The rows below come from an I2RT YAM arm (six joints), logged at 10 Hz.
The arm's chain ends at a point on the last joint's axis. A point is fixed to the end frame.
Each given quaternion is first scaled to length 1.
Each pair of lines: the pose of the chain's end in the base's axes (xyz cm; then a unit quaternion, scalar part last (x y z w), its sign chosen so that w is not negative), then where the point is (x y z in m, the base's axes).
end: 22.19 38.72 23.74 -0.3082 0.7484 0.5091 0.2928
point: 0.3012 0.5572 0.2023
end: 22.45 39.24 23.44 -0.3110 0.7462 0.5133 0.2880
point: 0.3014 0.5636 0.1996
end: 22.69 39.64 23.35 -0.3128 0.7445 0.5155 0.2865
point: 0.3026 0.5682 0.1991
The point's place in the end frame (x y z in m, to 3 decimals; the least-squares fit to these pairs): -0.052 -0.031 0.181
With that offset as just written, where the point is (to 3 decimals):
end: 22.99 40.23 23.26 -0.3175 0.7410 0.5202 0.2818
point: 0.303 0.575 0.199
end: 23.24 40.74 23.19 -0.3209 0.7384 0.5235 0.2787
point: 0.303 0.582 0.199
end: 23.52 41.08 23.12 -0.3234 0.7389 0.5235 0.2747
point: 0.304 0.585 0.197
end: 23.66 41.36 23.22 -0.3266 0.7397 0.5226 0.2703
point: 0.304 0.588 0.197
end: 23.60 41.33 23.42 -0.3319 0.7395 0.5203 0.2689
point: 0.302 0.588 0.198
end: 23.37 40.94 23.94 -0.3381 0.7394 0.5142 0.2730
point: 0.300 0.584 0.202
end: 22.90 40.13 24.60 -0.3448 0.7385 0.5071 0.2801
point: 0.297 0.576 0.209
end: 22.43 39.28 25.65 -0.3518 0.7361 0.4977 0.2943
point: 0.295 0.567 0.221
